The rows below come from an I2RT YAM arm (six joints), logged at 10 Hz.
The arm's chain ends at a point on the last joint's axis. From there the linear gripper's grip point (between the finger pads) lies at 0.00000 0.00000 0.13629 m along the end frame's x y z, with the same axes.
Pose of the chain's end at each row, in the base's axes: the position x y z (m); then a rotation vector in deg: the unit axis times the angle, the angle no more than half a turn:
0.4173 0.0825 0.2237 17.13 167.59 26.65
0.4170 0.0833 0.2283 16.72 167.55 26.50
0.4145 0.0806 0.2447 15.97 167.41 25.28
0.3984 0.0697 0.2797 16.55 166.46 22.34
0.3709 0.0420 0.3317 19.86 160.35 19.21
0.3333 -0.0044 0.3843 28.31 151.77 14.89
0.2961 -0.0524 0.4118 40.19 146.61 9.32
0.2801 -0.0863 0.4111 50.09 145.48 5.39
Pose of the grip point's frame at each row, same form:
0.4435 0.1218 0.0959 17.13 167.59 26.65
0.4433 0.1224 0.1004 16.72 167.55 26.50
0.4414 0.1180 0.1164 15.97 167.41 25.28
0.4281 0.1023 0.1508 16.55 166.46 22.34
0.4147 0.0681 0.2053 19.86 160.35 19.21
0.3940 0.0095 0.2631 28.31 151.77 14.89
0.3612 -0.0540 0.2921 40.19 146.61 9.32
0.3396 -0.0972 0.2890 50.09 145.48 5.39

